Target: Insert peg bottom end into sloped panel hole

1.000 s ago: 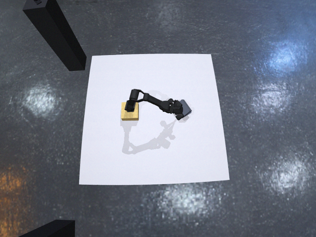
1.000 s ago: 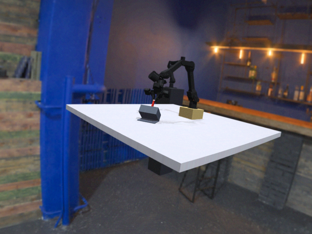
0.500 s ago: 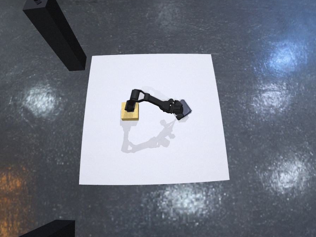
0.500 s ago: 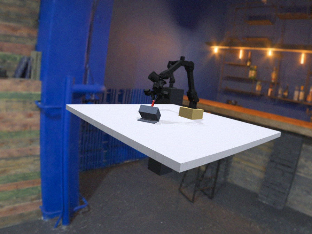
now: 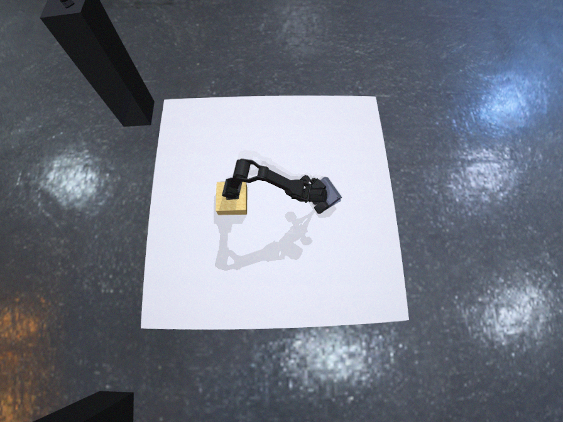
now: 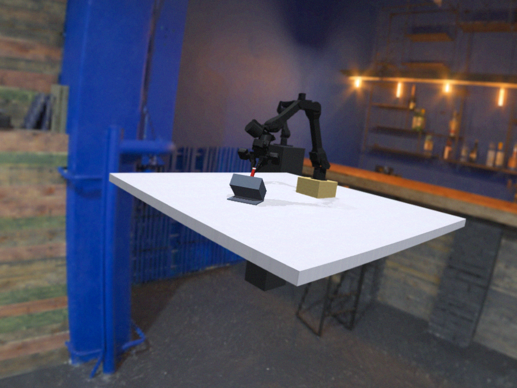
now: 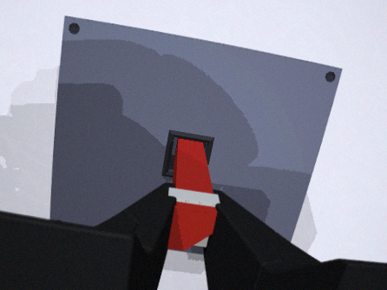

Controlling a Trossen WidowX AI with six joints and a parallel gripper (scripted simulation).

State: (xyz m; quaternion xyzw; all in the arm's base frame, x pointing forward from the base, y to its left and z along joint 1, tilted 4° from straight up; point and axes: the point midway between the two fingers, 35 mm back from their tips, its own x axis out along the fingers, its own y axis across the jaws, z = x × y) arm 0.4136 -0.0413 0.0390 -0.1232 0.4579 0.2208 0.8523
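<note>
Now: gripper tip 60 mm above the panel, 40 mm short of it and 20 mm to the right of it. From my gripper tip the other things lie so: red peg (right at my gripper tip).
</note>
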